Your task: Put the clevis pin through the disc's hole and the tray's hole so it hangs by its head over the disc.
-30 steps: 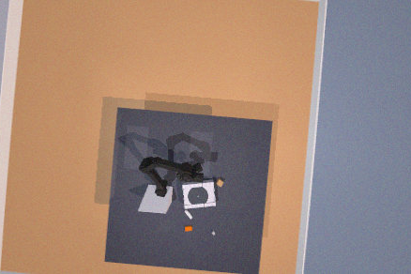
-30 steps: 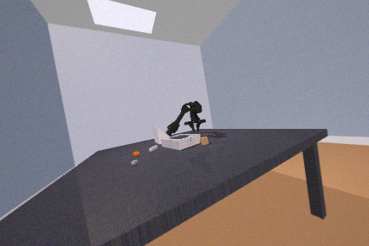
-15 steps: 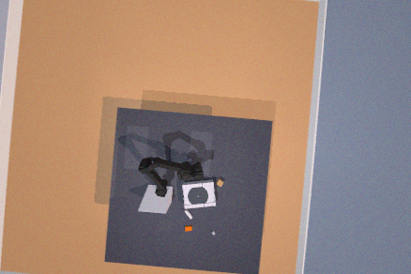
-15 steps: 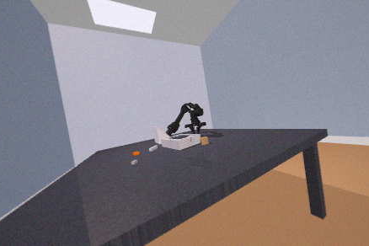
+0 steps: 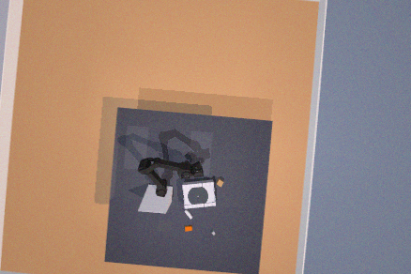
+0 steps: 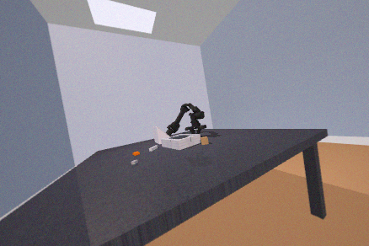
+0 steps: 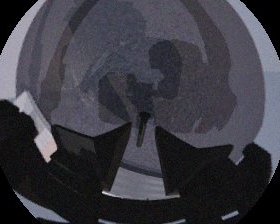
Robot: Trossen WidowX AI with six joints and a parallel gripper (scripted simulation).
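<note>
Now: the clevis pin 1 cm to the right of my gripper tip. Round my gripper tip: grey aluminium disc 9 cm ahead, 20 cm to the right, 5 cm above; tan block 25 cm ahead, 8 cm to the right, 2 cm above; rimmed tray 10 cm ahead, 19 cm to the right, 4 cm above.
</note>
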